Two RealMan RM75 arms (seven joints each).
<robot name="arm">
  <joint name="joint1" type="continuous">
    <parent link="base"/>
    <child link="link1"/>
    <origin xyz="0 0 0.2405" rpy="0 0 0"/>
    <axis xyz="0 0 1"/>
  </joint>
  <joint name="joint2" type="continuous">
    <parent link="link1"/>
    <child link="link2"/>
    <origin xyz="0 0 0" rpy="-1.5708 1.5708 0"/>
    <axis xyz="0 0 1"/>
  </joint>
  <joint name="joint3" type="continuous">
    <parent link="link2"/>
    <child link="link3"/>
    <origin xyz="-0.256 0 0" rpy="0 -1.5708 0"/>
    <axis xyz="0 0 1"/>
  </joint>
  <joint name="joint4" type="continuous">
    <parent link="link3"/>
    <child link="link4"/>
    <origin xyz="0 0 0" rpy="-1.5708 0 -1.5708"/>
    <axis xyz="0 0 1"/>
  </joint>
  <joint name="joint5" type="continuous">
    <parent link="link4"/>
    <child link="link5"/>
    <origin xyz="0 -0.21 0" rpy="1.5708 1.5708 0"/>
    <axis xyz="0 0 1"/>
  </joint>
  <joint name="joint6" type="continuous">
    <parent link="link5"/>
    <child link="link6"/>
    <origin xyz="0 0 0" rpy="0 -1.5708 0"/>
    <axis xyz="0 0 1"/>
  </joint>
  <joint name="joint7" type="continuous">
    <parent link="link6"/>
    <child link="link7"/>
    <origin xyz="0.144 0 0" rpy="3.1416 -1.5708 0"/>
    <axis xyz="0 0 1"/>
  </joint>
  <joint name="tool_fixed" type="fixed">
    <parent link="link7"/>
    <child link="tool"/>
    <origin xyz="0 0 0" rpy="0 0 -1.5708"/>
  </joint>
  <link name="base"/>
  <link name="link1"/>
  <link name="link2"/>
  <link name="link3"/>
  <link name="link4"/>
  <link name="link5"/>
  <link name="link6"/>
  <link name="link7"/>
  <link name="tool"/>
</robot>
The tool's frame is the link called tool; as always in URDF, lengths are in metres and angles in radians. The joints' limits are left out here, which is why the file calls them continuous.
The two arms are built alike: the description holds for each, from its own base.
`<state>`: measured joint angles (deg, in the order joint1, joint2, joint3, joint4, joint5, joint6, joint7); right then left.
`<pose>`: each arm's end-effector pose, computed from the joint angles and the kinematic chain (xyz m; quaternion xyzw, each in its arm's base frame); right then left.
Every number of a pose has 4 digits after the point. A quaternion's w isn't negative.
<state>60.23 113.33 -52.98 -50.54 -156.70 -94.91 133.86 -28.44 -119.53 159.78 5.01 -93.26 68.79 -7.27</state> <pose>0.1422 0.4282 0.0455 -0.9224 0.3190 -0.1712 0.1344 -0.3476 0.3373 0.0131 -0.6047 -0.2750 -0.2992 0.6849</pose>
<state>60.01 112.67 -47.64 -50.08 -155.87 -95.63 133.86 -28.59 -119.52 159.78 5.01 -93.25 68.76 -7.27</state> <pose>0.1460 0.4299 0.0560 -0.9184 0.3491 -0.1308 0.1324 -0.3468 0.3382 0.0131 -0.6052 -0.2743 -0.2999 0.6845</pose>
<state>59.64 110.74 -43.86 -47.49 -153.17 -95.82 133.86 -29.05 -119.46 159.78 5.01 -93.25 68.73 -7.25</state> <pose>0.1527 0.4319 0.0667 -0.9128 0.3789 -0.0903 0.1232 -0.3443 0.3411 0.0136 -0.6064 -0.2716 -0.3021 0.6836</pose>
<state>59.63 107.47 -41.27 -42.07 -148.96 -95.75 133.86 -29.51 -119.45 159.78 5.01 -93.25 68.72 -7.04</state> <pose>0.1597 0.4344 0.0775 -0.9049 0.4099 -0.0494 0.1033 -0.3416 0.3439 0.0137 -0.6080 -0.2680 -0.3035 0.6829</pose>
